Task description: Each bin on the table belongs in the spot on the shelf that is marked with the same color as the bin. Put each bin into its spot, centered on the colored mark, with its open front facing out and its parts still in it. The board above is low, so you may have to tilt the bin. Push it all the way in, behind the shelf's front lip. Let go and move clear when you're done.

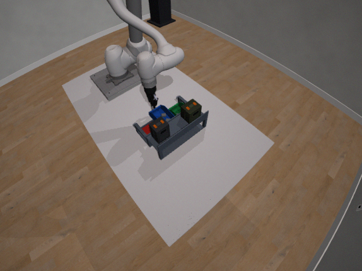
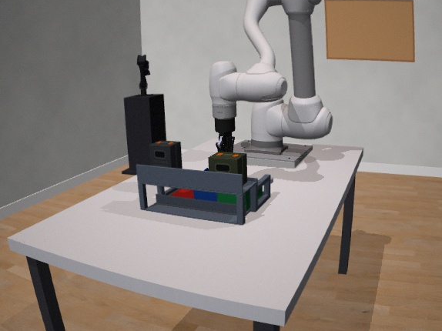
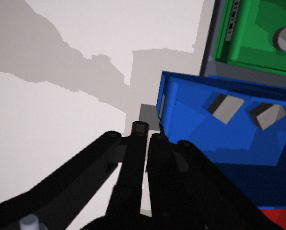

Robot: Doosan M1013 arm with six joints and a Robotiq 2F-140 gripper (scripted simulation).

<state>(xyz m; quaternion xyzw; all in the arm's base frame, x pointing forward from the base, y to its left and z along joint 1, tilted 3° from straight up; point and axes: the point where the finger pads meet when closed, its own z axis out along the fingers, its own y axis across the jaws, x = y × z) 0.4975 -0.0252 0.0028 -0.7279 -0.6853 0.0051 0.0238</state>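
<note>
Right now the blue bin is 10 cm ahead of my hand, 1 cm to the right of it and 1 cm below it. Round my hand: green bin (16 cm ahead, 11 cm to the left, 1 cm below); then red mark (14 cm ahead, 12 cm to the right, 5 cm below); then blue mark (15 cm ahead, 1 cm to the right, 5 cm below).
</note>
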